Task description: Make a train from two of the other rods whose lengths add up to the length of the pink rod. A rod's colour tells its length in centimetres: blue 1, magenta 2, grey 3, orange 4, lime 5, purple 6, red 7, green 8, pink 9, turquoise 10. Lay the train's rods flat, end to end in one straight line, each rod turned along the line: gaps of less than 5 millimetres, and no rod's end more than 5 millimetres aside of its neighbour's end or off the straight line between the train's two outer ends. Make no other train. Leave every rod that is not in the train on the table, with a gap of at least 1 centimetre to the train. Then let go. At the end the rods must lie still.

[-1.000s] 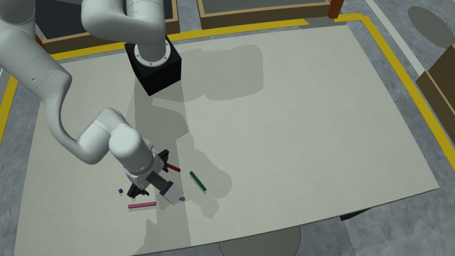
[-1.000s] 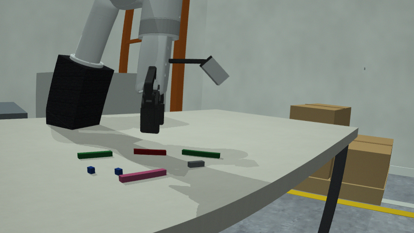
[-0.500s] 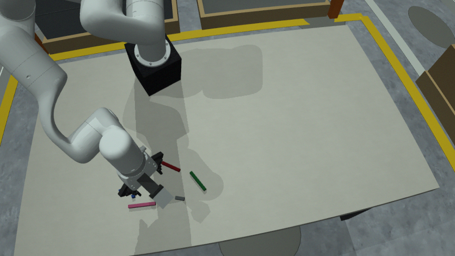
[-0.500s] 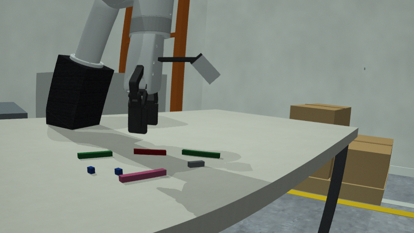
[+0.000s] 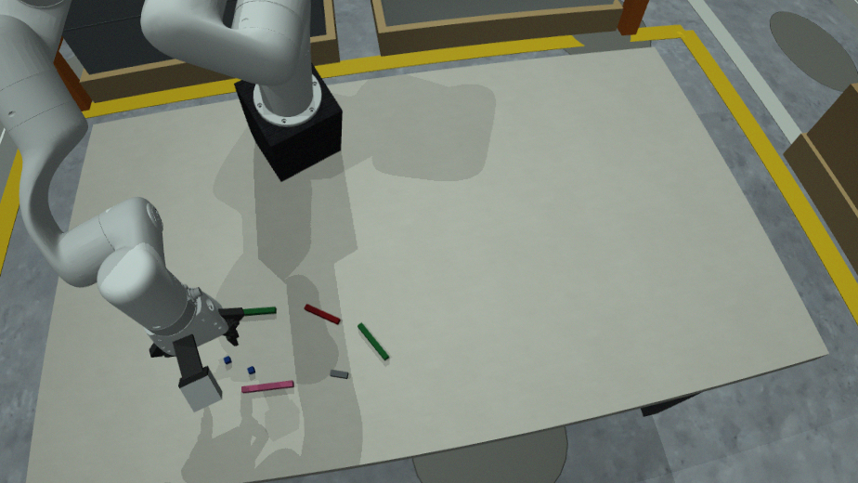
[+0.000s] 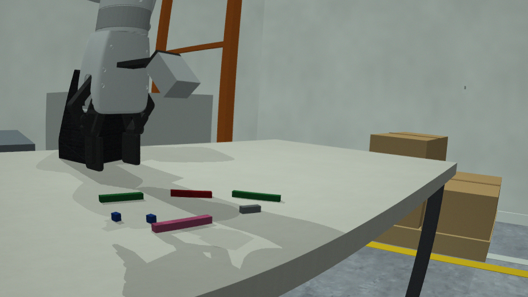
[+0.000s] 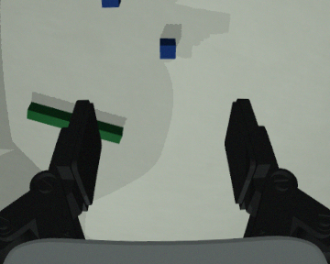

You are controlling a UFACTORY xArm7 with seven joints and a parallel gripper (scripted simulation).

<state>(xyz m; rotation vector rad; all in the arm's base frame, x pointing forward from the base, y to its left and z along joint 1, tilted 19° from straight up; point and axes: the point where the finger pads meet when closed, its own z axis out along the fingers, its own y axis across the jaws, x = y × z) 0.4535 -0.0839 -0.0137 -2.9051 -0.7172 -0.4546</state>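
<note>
Now: the pink rod 5 cm ahead of my hand, 8 cm to the left of it and 8 cm below it. The rest, counted from my hand: grey rod: 2 cm ahead, 20 cm to the left, 8 cm below; red rod: 9 cm behind, 16 cm to the left, 8 cm below.
</note>
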